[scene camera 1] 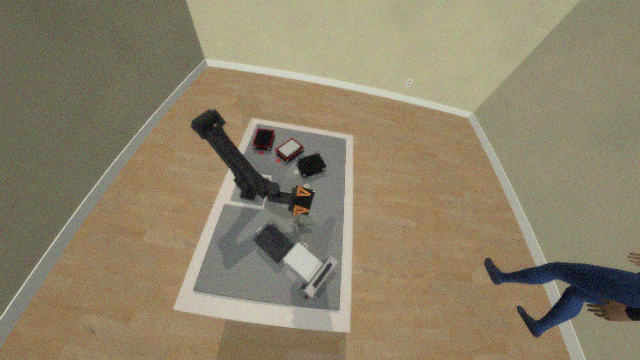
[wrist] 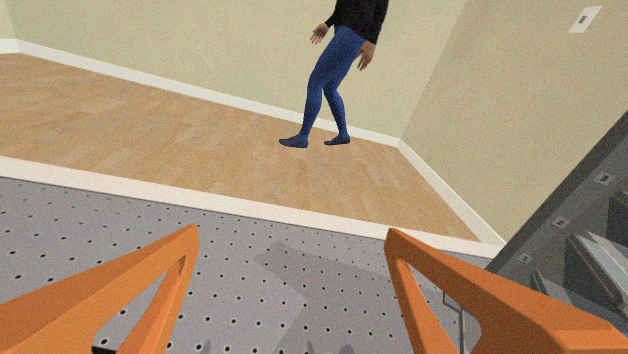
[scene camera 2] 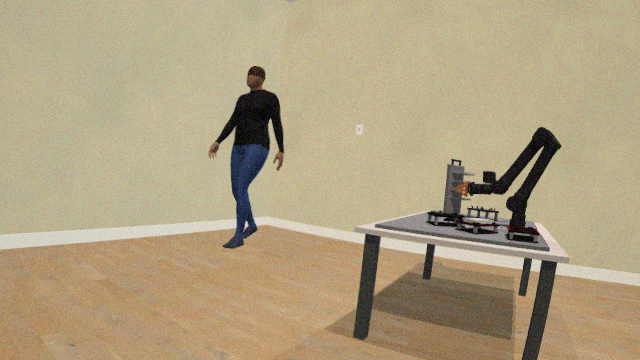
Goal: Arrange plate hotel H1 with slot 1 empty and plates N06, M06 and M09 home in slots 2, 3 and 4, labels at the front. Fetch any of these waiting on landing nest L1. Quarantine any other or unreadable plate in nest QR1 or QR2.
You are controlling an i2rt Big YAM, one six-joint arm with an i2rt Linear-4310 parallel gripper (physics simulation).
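Where they show: gripper, fingertip midpoint: (scene camera 1: 310, 202) (wrist: 296, 236) (scene camera 2: 456, 188); arm's base at its link origin: (scene camera 1: 250, 190).
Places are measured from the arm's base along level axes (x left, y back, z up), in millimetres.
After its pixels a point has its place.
My gripper (scene camera 1: 306, 200) @[x -77, y -370, z 182 mm] (scene camera 2: 462, 188) @[x -77, y -370, z 182 mm] (wrist: 296, 236) @[x -77, y -370, z 182 mm] is open and empty, above the table over a black nest. Plate hotel H1 is a grey tower (scene camera 2: 451, 192) @[x -366, y -463, z 148 mm] with a white plate (scene camera 1: 302, 262) @[x -372, y -386, z 286 mm] at its top in scene camera 1. In the wrist view, part of the hotel's back panel (wrist: 575, 202) @[x -345, y -475, z 200 mm] shows at the right, with slot labels 1, 2 and 3 and some clear plate edges; no plate name is readable. One red-edged nest (scene camera 1: 264, 139) (scene camera 2: 522, 233) looks bare. Another red-edged nest bears a white plate (scene camera 1: 290, 149) @[x 329, y -170, z 61 mm] (scene camera 2: 478, 221) @[x 408, y -151, z 56 mm]. Nest labels are too small to read.
Another black nest (scene camera 1: 311, 165) (scene camera 2: 441, 218) stands near the red-edged ones. A dark flat base (scene camera 1: 273, 242) @[x -281, y -232, z 66 mm] lies beside the hotel. The perforated grey board (wrist: 235, 285) @[x -41, y -463, z 7 mm] covers most of the white-rimmed table (scene camera 1: 260, 308) @[x -578, y -244, z -6 mm] (scene camera 2: 367, 230) @[x 664, y -547, z -13 mm]. A person (scene camera 1: 565, 275) (scene camera 2: 255, 120) (wrist: 340, 65) stands away from the table.
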